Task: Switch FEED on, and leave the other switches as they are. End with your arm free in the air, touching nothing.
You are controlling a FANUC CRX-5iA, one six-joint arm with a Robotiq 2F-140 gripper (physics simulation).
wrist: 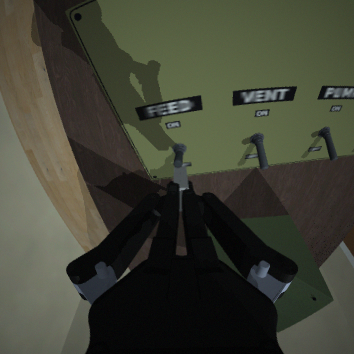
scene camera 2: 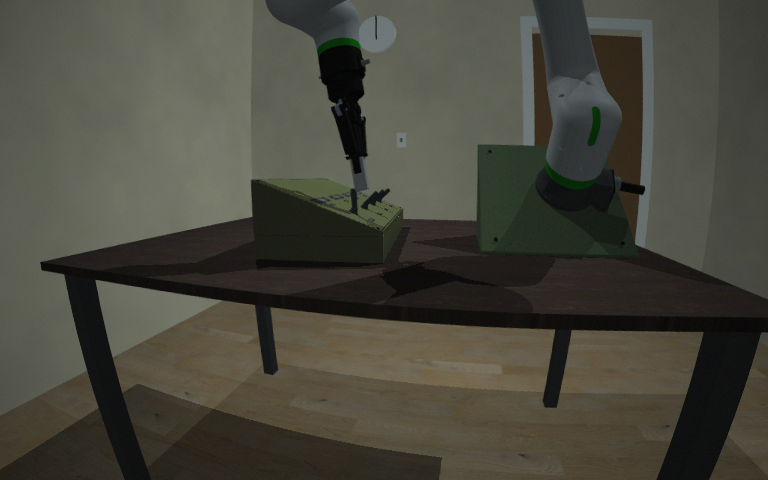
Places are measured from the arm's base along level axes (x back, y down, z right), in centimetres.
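Where they show: gripper, fingertip midpoint: (wrist: 179,175) (scene camera 2: 362,190); arm's base at its link origin: (scene camera 2: 565,188).
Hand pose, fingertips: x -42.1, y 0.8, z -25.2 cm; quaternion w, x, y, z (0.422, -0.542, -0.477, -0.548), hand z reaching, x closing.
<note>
Things, the pixels of their centre, and the offset from my fingertips. Level surfaces: height alone.
- olive switch box at the middle of its body: (wrist: 286,87) (scene camera 2: 342,216) dz +15.4, dx -12.9, dy +7.3 cm
- FEED switch at the middle of its body: (wrist: 178,157) (scene camera 2: 354,199) dz -0.4, dx -1.7, dy +1.9 cm
- VENT switch at the middle of its body: (wrist: 261,153) (scene camera 2: 370,198) dz +11.6, dx -3.2, dy +2.5 cm
- PUMP switch at the middle of its body: (wrist: 329,145) dz +23.3, dx -6.1, dy +2.5 cm
- dark table at its surface level: dy +13.3 cm
The olive switch box (scene camera 2: 317,240) (wrist: 210,45) stands on the table. The FEED switch (scene camera 2: 353,201) (wrist: 178,156) is nearest the scene camera; its lever stands upright, much steeper than its neighbours. The VENT switch (wrist: 261,152) and PUMP switch (wrist: 330,144), its label partly cut off, lean away from their ON marks. My gripper (scene camera 2: 360,183) (wrist: 179,175) is shut and empty. Its pale tip is at the upper part of the FEED lever, on the side away from ON. The tip partly hides the spot, so I cannot tell whether they touch.
A green block (scene camera 2: 506,198) (wrist: 310,280) stands on the right part of the dark table (scene camera 2: 339,283). A white-grey arm section (scene camera 2: 580,135) with a black end and a protruding connector (scene camera 2: 631,187) is in front of it. The box casts a shadow toward the table's middle.
</note>
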